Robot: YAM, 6 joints.
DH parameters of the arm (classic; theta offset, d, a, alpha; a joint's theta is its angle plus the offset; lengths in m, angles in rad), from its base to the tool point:
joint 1: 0 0.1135 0.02 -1.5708
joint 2: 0 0 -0.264 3.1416
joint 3: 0.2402 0 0.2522 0
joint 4: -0.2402 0 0.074 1.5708
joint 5: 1.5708 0 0 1.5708
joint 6: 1.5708 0.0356 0 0
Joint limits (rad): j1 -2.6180..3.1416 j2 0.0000..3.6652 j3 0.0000..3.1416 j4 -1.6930..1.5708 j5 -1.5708..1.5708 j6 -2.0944..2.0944
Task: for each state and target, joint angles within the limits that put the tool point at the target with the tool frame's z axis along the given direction. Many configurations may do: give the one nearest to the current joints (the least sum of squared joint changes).
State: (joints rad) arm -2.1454 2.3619 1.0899 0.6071 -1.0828 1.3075
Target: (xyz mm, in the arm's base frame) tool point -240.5 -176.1 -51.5 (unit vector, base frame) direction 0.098 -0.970 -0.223
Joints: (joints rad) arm -2.6158 2.6317 0.6893 1.4360 -1.0931 1.3075
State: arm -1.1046 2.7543 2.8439 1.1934 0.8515 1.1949
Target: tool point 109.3 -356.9 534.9 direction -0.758 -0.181 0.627
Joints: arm -1.1999 2.1166 2.2861 1.5687 0.8818 1.1949
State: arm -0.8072 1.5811 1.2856 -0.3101 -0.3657 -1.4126
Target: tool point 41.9 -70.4 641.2 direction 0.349 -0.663 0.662
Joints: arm -1.0087 1.0489 1.9214 -0.1473 0.0581 -1.4126
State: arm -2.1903 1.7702 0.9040 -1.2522 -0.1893 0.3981
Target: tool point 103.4 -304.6 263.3 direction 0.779 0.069 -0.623
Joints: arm -1.3292 1.6874 1.3776 -1.0716 -0.8835 0.3981
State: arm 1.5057 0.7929 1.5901 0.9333 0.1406 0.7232
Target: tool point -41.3 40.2 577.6 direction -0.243 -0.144 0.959
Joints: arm 2.1950 0.8838 1.2898 1.1386 -0.2853 0.7232
